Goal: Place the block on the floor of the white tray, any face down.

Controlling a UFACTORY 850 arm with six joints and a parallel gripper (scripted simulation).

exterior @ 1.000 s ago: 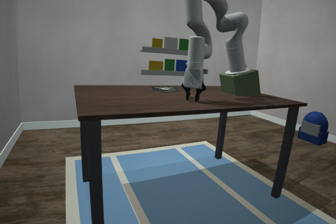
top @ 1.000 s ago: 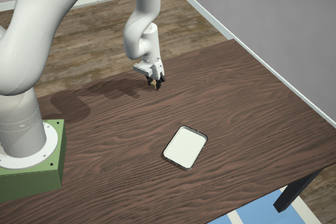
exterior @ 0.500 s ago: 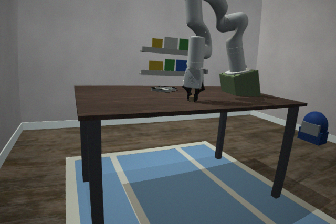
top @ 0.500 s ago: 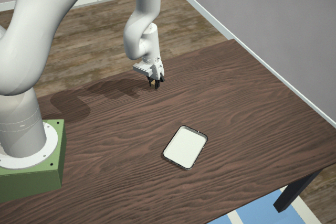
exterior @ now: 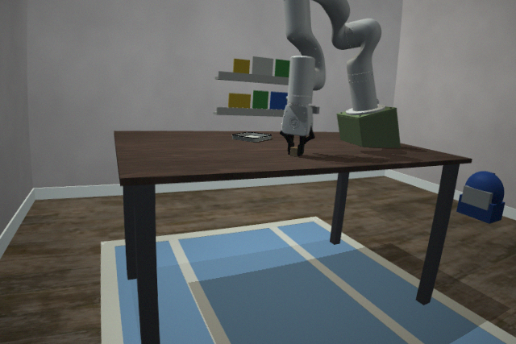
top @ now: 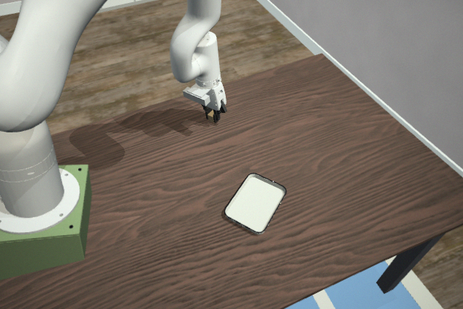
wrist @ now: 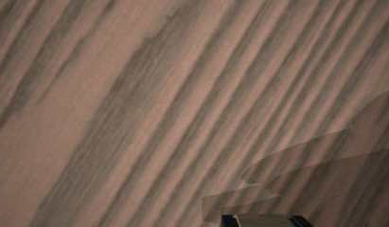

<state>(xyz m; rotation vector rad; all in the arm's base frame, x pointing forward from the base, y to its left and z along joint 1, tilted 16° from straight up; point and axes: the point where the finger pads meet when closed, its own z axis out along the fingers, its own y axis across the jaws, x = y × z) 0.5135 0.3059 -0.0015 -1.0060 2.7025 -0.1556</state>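
Right now my hand is 50 mm short of the white tray, 380 mm to the left of it and 10 mm above it. Also, from my hand: small wooden block (10 mm below).
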